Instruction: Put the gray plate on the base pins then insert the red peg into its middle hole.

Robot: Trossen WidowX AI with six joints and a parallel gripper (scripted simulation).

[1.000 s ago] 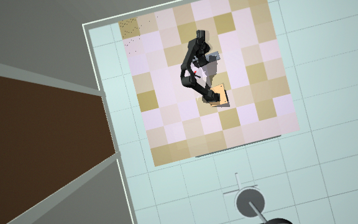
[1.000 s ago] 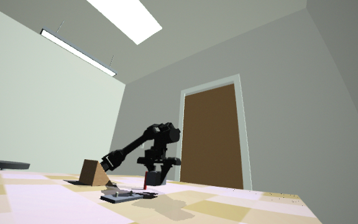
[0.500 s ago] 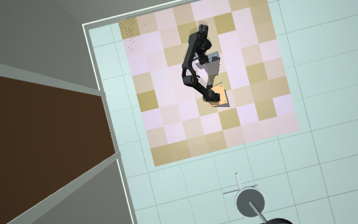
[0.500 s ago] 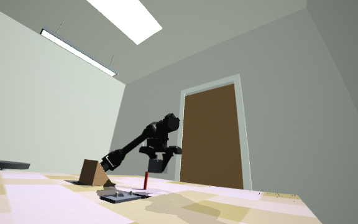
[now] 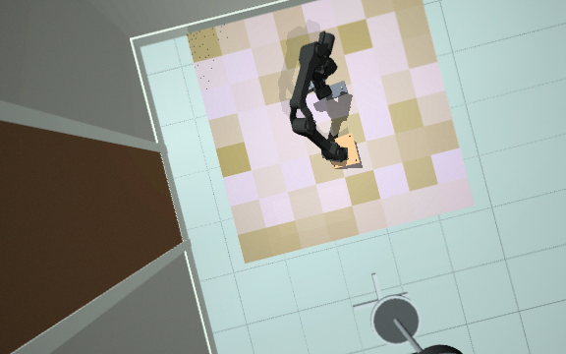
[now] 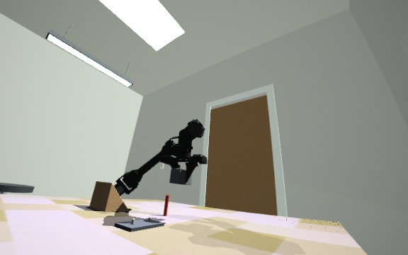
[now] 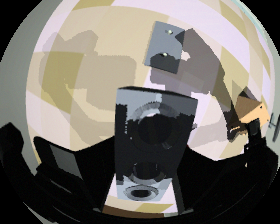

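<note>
The pin base lies 15 cm to the right of my gripper tip, 13 cm below it and 2 cm ahead of it. The rest, counted from my gripper tip: gray plate: 3 cm above; red peg: 11 cm behind, 9 cm below, 3 cm to the left.
</note>
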